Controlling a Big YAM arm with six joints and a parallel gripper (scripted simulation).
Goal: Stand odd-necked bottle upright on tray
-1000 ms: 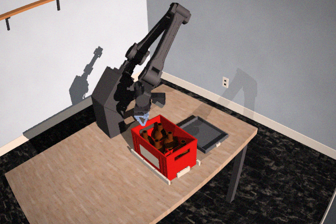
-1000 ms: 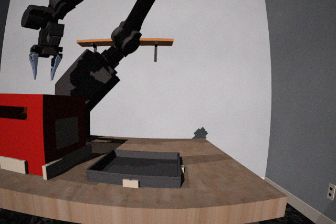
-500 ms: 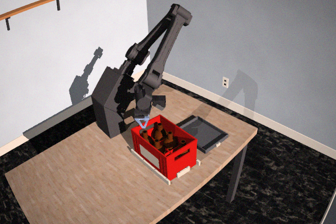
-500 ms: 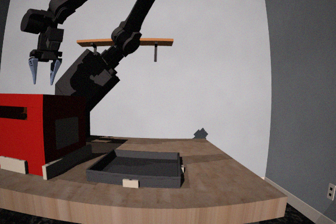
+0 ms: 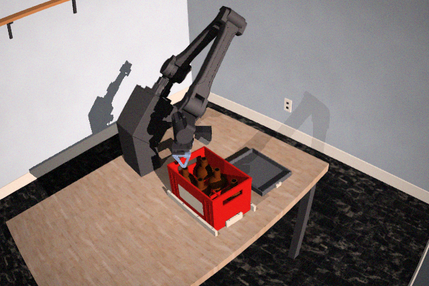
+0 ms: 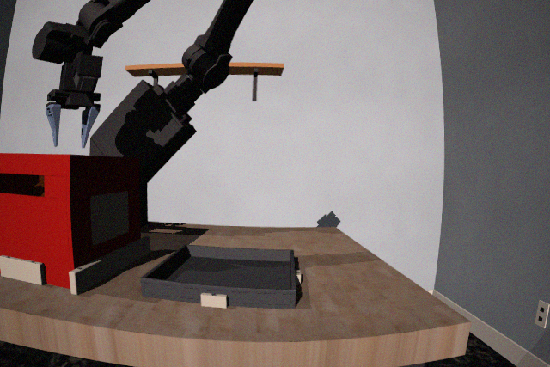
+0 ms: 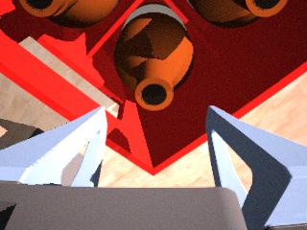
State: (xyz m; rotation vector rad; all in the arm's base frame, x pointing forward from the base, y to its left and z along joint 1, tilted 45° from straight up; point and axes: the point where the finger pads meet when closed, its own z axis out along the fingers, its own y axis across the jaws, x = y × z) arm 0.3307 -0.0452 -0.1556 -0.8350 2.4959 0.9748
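My hand is 12 cm above the red crate, 9 cm short of it and 3 cm to the right of it. The rest, counted from my hand: dark grey tray: 31 cm to the left, 19 cm below, 11 cm ahead.
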